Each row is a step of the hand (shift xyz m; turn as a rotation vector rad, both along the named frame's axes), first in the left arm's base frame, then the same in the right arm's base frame.
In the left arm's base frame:
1: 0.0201 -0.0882 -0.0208 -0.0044 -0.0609 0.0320
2: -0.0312 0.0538 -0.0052 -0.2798 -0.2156 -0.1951
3: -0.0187 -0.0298 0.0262 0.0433 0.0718 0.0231
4: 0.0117 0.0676 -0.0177 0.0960 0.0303 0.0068
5: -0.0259 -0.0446 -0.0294 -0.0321 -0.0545 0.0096
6: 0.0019 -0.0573 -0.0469 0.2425 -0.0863 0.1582
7: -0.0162 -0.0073 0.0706 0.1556 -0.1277 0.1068
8: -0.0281 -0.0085 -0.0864 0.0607 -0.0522 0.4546
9: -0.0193 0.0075 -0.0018 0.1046 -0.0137 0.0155
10: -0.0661 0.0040 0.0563 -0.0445 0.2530 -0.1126
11: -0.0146 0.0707 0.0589 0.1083 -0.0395 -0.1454
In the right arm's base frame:
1: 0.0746 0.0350 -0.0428 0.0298 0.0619 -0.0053
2: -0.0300 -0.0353 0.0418 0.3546 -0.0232 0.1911
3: 0.0130 0.0392 0.0148 -0.0805 -0.0249 -0.0217
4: -0.0452 -0.0545 0.0019 -0.0534 -0.0146 -0.0843
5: 0.0584 0.0033 0.0103 0.0453 0.0407 0.0196
6: 0.0707 -0.0039 -0.0219 -0.0903 0.1730 -0.2306
7: -0.0305 0.0616 0.0240 -0.0052 0.1581 -0.1640
8: 0.0639 -0.0639 0.0127 -0.2375 0.3957 -0.0053
9: 0.0005 -0.0055 0.0201 -0.0268 0.0182 -0.1016
10: -0.0175 0.0445 0.0726 -0.1184 -0.2395 0.0854
11: -0.0844 0.0059 0.0389 0.0846 -0.0962 -0.1342

